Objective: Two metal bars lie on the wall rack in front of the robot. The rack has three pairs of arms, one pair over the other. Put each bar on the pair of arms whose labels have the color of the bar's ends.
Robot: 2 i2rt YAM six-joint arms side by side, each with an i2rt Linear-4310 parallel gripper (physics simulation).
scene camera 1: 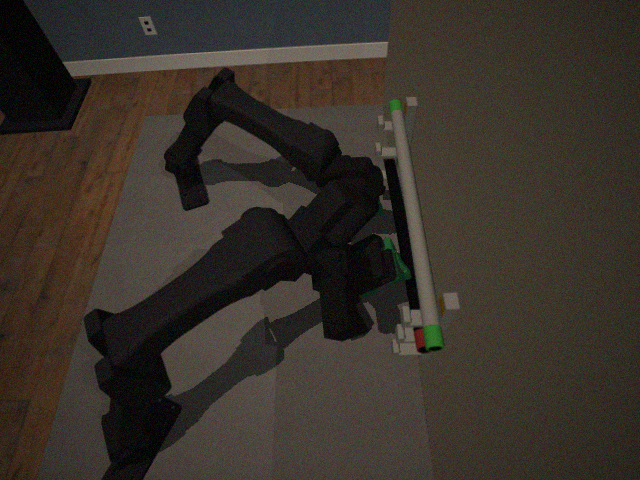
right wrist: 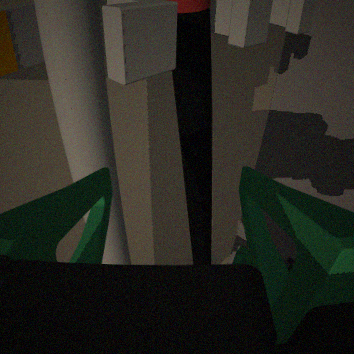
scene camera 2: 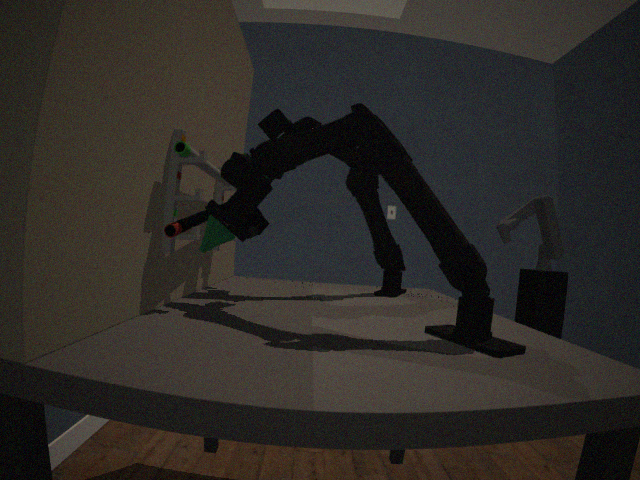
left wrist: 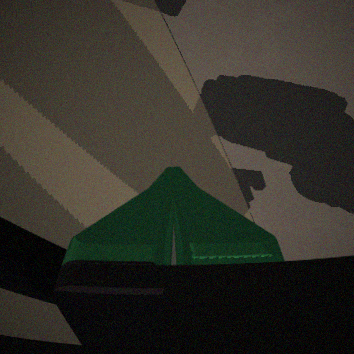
Labels:
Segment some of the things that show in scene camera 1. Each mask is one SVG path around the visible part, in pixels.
A black bar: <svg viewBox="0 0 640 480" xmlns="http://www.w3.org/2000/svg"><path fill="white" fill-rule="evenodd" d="M413 327L417 352L422 354L431 352L425 348L423 327ZM383 159L400 256L411 273L411 279L405 280L410 310L420 309L406 213L395 159Z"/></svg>

